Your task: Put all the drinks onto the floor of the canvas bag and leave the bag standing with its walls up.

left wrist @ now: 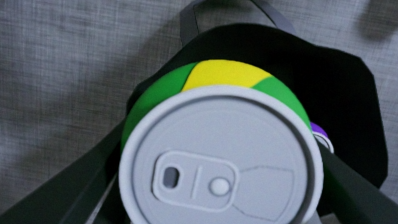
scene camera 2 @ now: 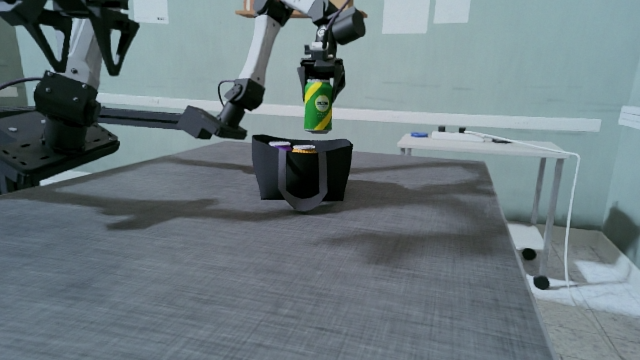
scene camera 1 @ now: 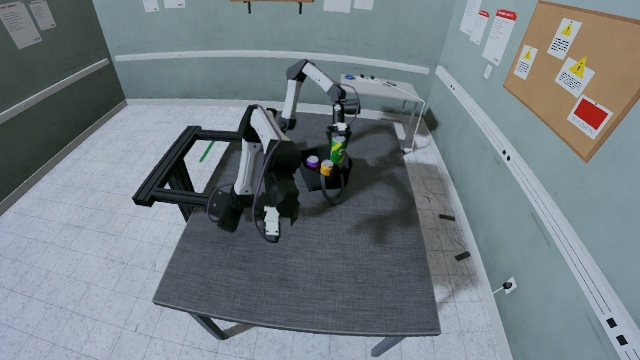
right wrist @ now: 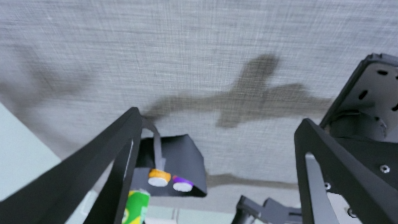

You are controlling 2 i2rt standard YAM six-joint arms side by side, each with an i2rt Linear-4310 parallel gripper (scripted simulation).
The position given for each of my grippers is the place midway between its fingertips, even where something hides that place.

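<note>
Scene camera 2 gives me my left gripper (scene camera 2: 318,101) and my right gripper (scene camera 2: 86,74), together with a black canvas bag (scene camera 2: 303,179). In scene camera 1 I find the bag (scene camera 1: 314,181). The left wrist view has my left gripper (left wrist: 213,118) and the bag (left wrist: 337,90), while in the right wrist view I see the bag (right wrist: 178,156) and my right gripper (right wrist: 218,119).
</note>
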